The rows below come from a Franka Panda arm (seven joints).
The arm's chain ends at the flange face. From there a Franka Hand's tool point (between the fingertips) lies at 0.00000 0.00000 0.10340 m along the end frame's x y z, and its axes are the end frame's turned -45 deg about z.
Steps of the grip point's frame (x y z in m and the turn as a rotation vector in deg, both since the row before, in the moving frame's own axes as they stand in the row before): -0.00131, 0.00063, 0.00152, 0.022, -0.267, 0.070; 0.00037, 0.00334, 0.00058, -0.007, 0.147, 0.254; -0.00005, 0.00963, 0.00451, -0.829, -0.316, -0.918; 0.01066, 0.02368, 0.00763, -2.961, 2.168, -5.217
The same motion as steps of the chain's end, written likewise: -0.00011, 0.00106, 0.00152, -0.173, -0.204, 0.070; 0.00243, 0.00228, 0.00058, 0.099, 0.109, 0.254; 0.00611, 0.00539, 0.00452, -0.810, 0.363, -0.918; 0.01770, 0.00849, 0.00784, -0.561, 3.627, -5.217
